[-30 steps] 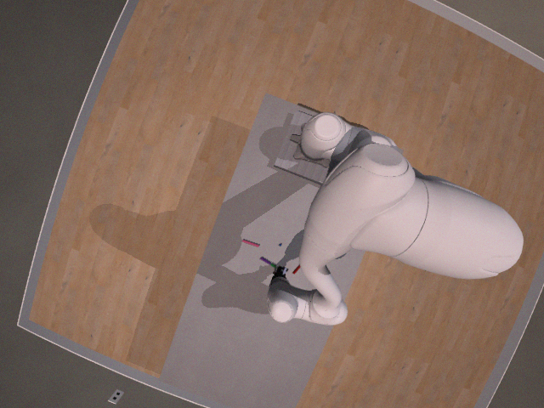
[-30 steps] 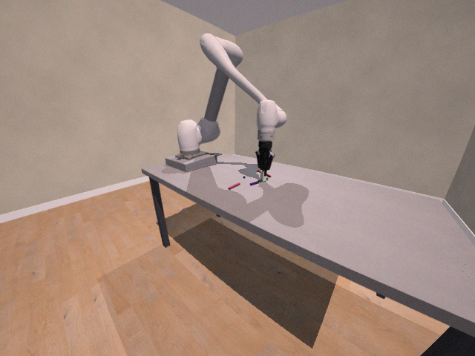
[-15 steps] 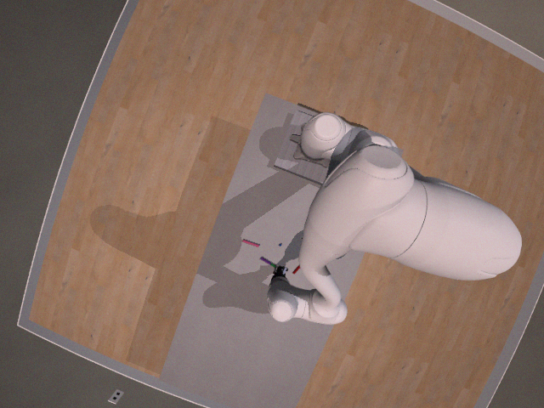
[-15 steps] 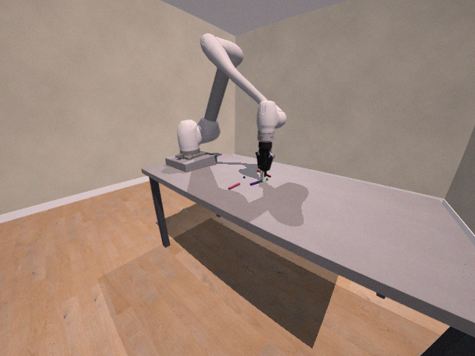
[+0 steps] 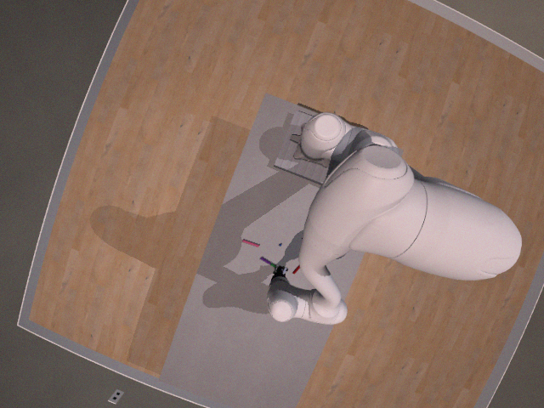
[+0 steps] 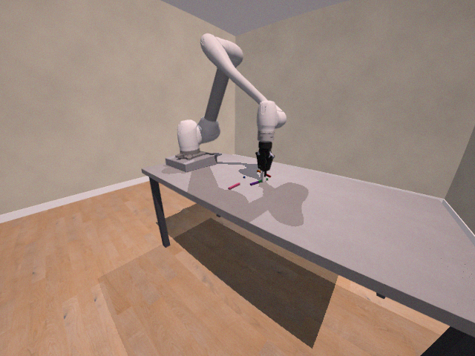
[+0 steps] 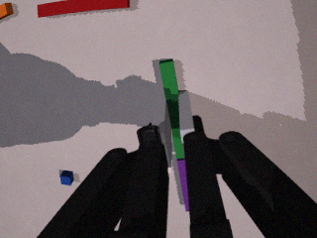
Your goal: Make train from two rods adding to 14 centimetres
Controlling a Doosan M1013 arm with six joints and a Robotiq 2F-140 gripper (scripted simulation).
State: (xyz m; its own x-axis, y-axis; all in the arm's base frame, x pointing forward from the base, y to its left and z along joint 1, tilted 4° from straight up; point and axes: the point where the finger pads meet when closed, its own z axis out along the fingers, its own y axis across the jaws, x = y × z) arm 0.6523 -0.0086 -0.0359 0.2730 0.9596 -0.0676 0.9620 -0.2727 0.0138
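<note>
Now: hand 3 cm above the green rod. Round my hand: purple rod 7 cm to the right, 3 cm below, 2 cm behind; then red rod 10 cm to the left, 3 cm below, 2 cm behind; then small blue rod 12 cm behind, 3 cm below, 2 cm to the right.
</note>
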